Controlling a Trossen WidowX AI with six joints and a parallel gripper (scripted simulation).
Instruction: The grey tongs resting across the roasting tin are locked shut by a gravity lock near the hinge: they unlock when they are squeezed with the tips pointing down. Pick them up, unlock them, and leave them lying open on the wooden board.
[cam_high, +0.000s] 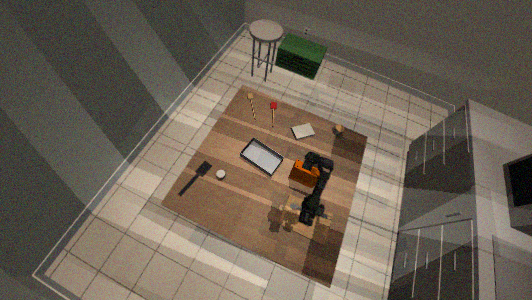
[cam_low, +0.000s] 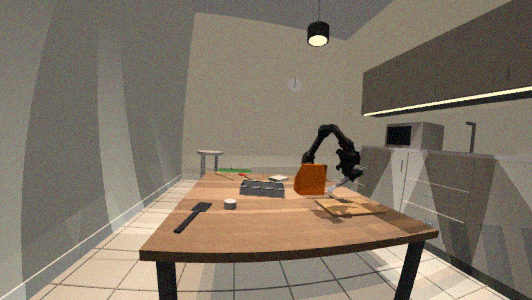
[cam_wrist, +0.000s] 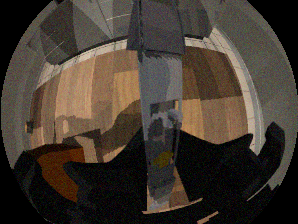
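Right now my gripper tip is 20 mm short of the small yellow piece, 10 mm to the right of it and 30 mm below it. The rest, counted from my gripper tip: white pad (310 mm ahead, 680 mm to the right, 150 mm below); then wooden board (10 mm ahead, 10 mm to the left, 160 mm below); then roasting tin (520 mm ahead, 270 mm to the right, 140 mm below).
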